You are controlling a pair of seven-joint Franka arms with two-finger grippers.
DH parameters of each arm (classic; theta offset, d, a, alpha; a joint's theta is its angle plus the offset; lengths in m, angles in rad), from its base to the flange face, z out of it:
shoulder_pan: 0 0.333 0 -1.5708
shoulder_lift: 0 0 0 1.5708
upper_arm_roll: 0 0.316 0.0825 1.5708
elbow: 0 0 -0.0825 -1.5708
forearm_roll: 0 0.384 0 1.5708
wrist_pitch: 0 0 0.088 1.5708
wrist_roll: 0 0.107 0 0
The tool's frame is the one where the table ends.
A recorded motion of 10 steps. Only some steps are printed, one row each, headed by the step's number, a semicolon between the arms.
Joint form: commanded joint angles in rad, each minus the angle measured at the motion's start. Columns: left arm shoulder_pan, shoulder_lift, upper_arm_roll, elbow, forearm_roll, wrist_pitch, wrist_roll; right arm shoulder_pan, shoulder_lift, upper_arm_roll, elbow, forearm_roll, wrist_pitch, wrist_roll.
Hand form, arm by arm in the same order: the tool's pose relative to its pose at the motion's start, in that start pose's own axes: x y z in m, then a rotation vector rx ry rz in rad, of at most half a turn. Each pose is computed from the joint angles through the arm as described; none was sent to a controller.
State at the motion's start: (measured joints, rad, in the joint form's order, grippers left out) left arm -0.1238 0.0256 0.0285 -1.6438 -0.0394 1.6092 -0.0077; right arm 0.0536 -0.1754 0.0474 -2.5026 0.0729 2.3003 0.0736
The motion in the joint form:
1: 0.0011 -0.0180 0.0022 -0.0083 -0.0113 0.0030 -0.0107; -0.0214 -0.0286 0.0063 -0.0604 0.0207 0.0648 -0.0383
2: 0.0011 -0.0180 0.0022 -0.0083 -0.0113 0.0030 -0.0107; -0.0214 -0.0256 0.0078 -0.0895 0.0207 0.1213 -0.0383
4: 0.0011 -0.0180 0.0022 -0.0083 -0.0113 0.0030 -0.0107; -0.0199 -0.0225 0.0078 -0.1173 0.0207 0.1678 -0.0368
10: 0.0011 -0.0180 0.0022 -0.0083 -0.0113 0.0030 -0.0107; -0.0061 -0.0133 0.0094 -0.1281 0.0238 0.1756 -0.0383
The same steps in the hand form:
1: -0.0050 -0.0006 -0.0062 -0.0121 0.0127 -0.0140; -0.0112 0.0089 0.0071 0.0126 0.0333 -0.0066
2: -0.0050 -0.0006 -0.0062 -0.0121 0.0127 -0.0140; -0.0145 0.0099 0.0155 0.0112 0.0578 -0.0059
4: -0.0050 -0.0006 -0.0062 -0.0121 0.0127 -0.0140; -0.0186 0.0107 0.0241 0.0099 0.0735 -0.0039
10: -0.0050 -0.0006 -0.0062 -0.0121 0.0127 -0.0140; -0.0222 0.0051 0.0320 0.0101 0.0606 -0.0173

